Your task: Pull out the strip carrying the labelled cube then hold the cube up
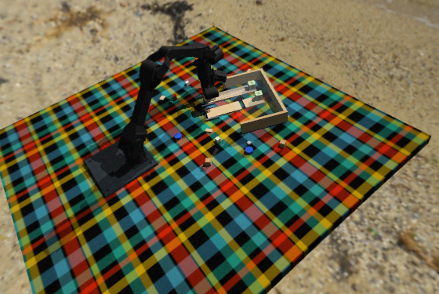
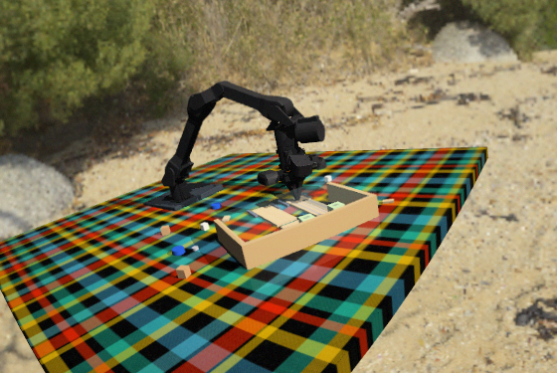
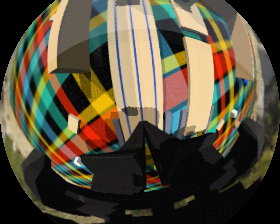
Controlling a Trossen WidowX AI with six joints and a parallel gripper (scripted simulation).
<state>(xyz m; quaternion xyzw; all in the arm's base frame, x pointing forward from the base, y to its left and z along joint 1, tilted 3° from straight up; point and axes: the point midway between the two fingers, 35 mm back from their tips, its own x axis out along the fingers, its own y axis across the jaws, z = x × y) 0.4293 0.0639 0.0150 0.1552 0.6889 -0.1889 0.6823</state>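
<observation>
The strip lies 80 mm ahead of my gripper tip and 40 mm to the right of it. The rest, counted from my gripper tip: small red object (140 mm to the left, 110 mm behind, 10 mm above).
</observation>
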